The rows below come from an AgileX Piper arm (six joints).
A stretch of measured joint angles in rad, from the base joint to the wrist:
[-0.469, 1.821, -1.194, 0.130, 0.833, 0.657]
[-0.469, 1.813, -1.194, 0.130, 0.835, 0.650]
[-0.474, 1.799, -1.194, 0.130, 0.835, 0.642]
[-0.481, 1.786, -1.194, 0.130, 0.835, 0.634]
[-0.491, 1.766, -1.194, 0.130, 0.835, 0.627]
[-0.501, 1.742, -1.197, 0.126, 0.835, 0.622]
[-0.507, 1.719, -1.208, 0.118, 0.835, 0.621]
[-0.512, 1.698, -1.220, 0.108, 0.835, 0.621]
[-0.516, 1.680, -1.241, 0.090, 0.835, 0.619]
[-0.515, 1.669, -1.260, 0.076, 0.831, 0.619]
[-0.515, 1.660, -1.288, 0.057, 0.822, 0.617]
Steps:
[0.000, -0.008, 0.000, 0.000, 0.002, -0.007]
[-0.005, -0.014, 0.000, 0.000, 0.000, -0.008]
[-0.007, -0.013, 0.000, 0.000, 0.000, -0.008]
[-0.010, -0.020, 0.000, 0.000, 0.000, -0.007]
[-0.010, -0.024, -0.003, -0.004, 0.000, -0.005]
[-0.006, -0.023, -0.011, -0.008, 0.000, -0.001]
[-0.005, -0.021, -0.012, -0.010, 0.000, 0.000]
[-0.004, -0.018, -0.021, -0.018, 0.000, -0.002]
[0.001, -0.011, -0.019, -0.014, -0.004, 0.000]
[0.000, -0.009, -0.028, -0.019, -0.009, -0.002]

